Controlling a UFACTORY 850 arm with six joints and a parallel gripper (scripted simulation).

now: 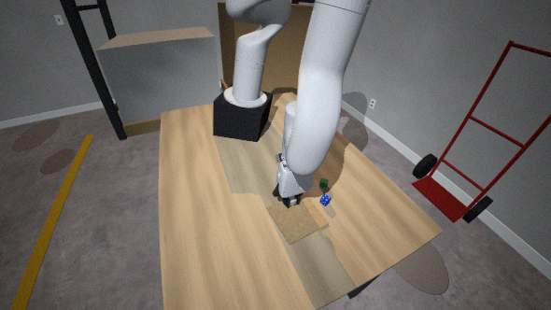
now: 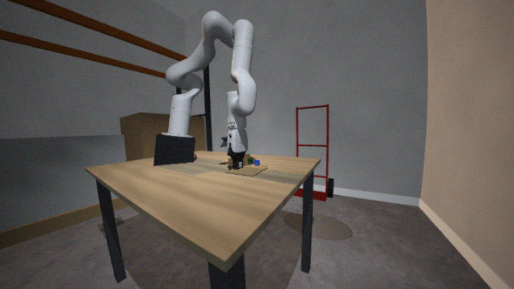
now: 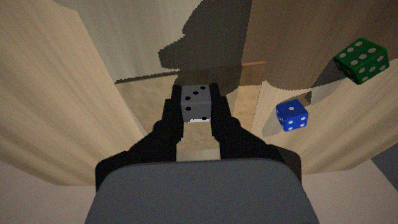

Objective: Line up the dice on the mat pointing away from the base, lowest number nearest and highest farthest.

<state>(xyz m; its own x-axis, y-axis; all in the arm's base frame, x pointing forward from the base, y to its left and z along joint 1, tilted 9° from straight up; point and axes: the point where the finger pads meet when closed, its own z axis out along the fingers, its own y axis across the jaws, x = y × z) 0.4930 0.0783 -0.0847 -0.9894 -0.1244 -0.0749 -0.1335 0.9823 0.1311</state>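
Now: the white die 10 mm below my hand. From my hand the other things lie so: green die (50 mm behind, 140 mm to the left, 20 mm below); blue die (20 mm ahead, 110 mm to the left, 20 mm below); tan mat (50 mm ahead, 10 mm to the left, 30 mm below).
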